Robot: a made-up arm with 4 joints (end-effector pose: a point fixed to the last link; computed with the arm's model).
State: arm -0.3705 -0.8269 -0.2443 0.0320
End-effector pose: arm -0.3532 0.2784 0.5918 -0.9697 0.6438 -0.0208
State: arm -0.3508 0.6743 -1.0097 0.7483
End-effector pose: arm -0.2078 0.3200 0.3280 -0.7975 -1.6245 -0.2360
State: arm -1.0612 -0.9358 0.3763 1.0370
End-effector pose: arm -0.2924 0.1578 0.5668 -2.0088 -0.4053 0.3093
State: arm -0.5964 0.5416 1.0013 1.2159
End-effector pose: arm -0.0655 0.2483 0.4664 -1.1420 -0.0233 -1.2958
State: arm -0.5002 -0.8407 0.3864 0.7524
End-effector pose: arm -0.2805 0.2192 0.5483 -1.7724 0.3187 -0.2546
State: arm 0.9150 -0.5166 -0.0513 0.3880
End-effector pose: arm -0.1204 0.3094 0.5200 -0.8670 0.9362 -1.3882
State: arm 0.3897 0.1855 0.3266 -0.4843
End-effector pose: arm -0.0734 0.2490 0.4564 0.1826 0.2602 -1.4479
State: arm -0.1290 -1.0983 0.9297 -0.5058
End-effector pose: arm -0.2403 0.1890 0.5515 -0.7542 1.3175 -1.5774
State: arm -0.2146 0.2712 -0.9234 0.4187
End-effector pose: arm -0.2878 0.3071 0.3754 -0.8239 -0.9051 -0.0375
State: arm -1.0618 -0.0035 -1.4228 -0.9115
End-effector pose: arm -0.3988 0.0421 0.4146 -0.4908 0.1940 1.6475
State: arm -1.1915 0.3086 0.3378 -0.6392
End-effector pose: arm -0.2635 0.3046 0.4586 0.1625 0.3465 0.1724
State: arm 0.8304 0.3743 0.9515 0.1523
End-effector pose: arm -0.0846 0.0778 0.4593 0.0055 0.4493 -2.5273
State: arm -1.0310 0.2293 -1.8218 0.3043
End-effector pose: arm -0.3271 0.0643 0.3311 -0.2162 -1.5520 1.4946
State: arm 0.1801 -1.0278 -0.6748 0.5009
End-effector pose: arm -0.3127 0.3556 0.6796 -0.9824 0.5447 0.0434
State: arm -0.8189 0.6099 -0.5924 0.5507
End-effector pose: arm -0.2685 0.3205 0.3744 -0.4179 -1.2458 -0.0329
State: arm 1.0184 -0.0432 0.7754 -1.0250
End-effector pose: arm -0.1008 0.1288 0.4726 1.1003 0.1565 -2.2993
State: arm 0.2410 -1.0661 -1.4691 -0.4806
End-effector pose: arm -0.3924 0.3352 0.7810 -0.0239 0.9781 0.5735
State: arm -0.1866 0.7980 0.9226 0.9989
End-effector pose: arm -0.0079 0.2131 0.4854 -0.7123 0.0171 -1.7246
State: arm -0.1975 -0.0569 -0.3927 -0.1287
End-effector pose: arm -0.2829 0.3240 0.4525 -0.5206 0.0716 -0.2698
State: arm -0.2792 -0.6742 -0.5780 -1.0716
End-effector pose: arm -0.3880 0.3052 0.6009 -0.0268 1.2552 0.0524
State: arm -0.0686 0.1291 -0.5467 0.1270
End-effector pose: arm -0.2498 0.3334 0.4186 -0.6881 -0.2999 -0.3612
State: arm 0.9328 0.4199 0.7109 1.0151
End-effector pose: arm -0.0824 0.0906 0.4615 -1.1816 0.7339 -2.4326
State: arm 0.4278 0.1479 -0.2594 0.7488
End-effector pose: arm -0.1291 0.3038 0.4349 -1.2943 -0.2262 -1.1616
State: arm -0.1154 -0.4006 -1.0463 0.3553
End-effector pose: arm -0.4058 0.2946 0.5303 -0.8342 -0.2540 0.3054
